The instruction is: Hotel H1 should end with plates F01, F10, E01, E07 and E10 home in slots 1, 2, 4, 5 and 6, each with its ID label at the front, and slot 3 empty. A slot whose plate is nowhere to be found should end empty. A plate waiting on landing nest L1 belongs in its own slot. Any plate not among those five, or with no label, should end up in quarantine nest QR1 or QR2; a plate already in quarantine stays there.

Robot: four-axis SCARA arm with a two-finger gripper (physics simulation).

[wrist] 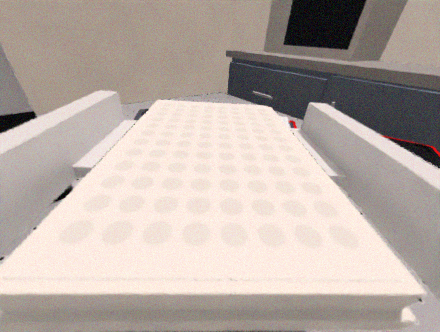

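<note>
A cream plate with rows of faint grey round wells fills the middle of the wrist view, running from the bottom edge away to the back. My gripper is shut on this plate, with one pale finger along its left side and one along its right side. The plate looks level between the fingers. No ID label shows on the side of the plate that faces the camera, and its far end face is hidden. The hotel, the landing nest and the quarantine nests cannot be made out.
A dark blue cabinet with a grey-brown top stands at the back right. Behind the right finger is a black object with a red edge. A grey and black shape shows at the left edge. A beige wall is behind.
</note>
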